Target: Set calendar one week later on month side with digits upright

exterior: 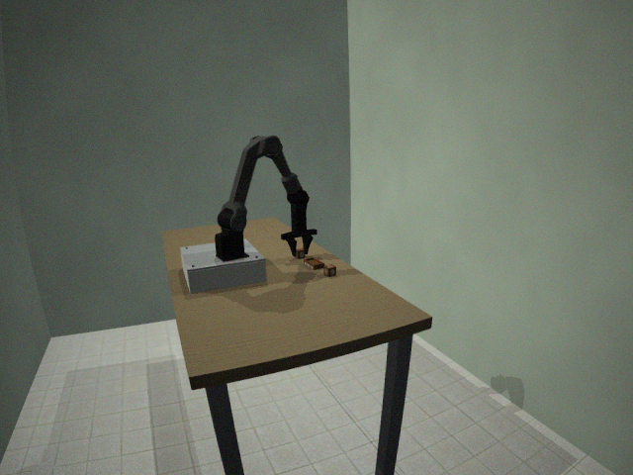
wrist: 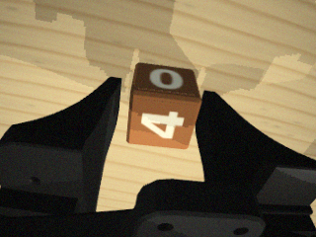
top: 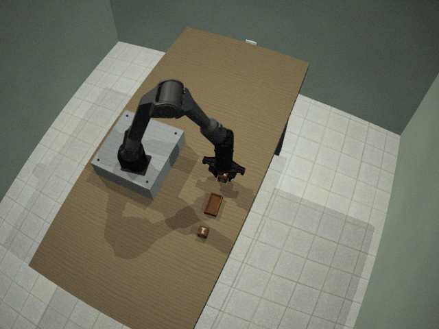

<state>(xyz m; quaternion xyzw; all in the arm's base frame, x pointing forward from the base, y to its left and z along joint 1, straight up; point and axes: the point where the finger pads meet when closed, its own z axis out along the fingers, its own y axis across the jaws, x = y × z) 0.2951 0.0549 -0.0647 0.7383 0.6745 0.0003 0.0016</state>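
Right now the cube is right at my hand. The rest, counted from my hand: brown tray: 110 mm to the right, 10 mm below, 10 mm behind.
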